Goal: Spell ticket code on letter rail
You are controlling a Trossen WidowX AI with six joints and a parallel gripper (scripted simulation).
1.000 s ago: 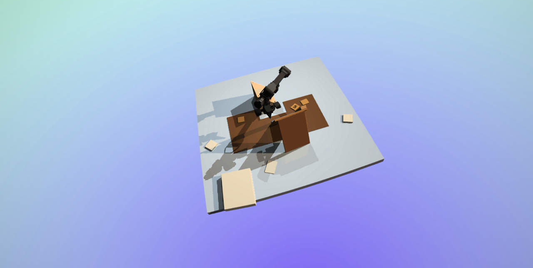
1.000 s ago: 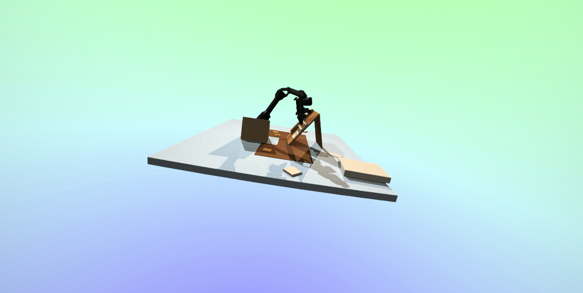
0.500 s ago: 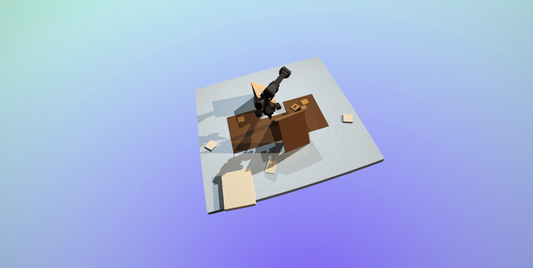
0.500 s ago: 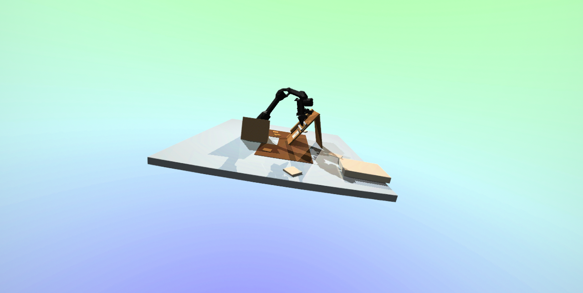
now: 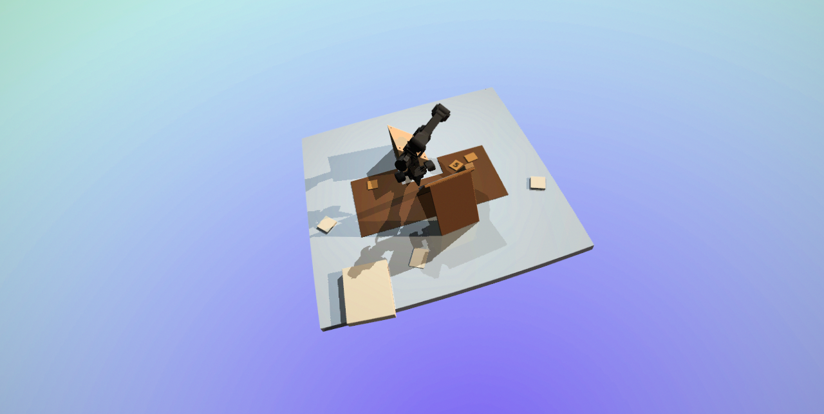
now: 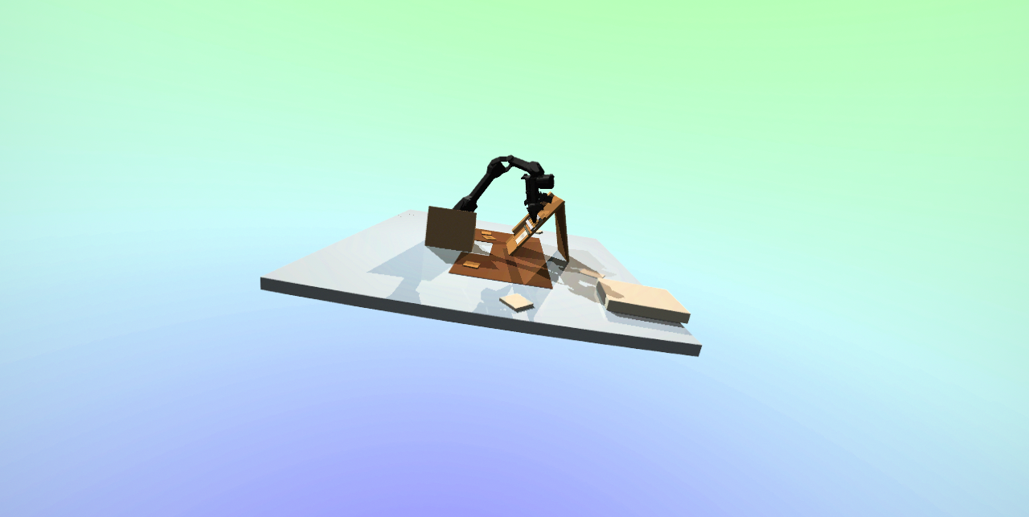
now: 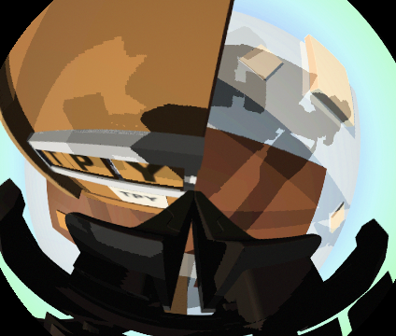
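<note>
My gripper tip is now 1 cm short of the tan letter tile, 4 cm to the right of it and 1 cm above it. Round my gripper tip: white ticket 4 cm behind, 7 cm to the left, 9 cm below; then dark brown mat 15 cm behind, 5 cm to the left, 17 cm below; then cream block 39 cm ahead, 37 cm to the right, 15 cm below.
</note>
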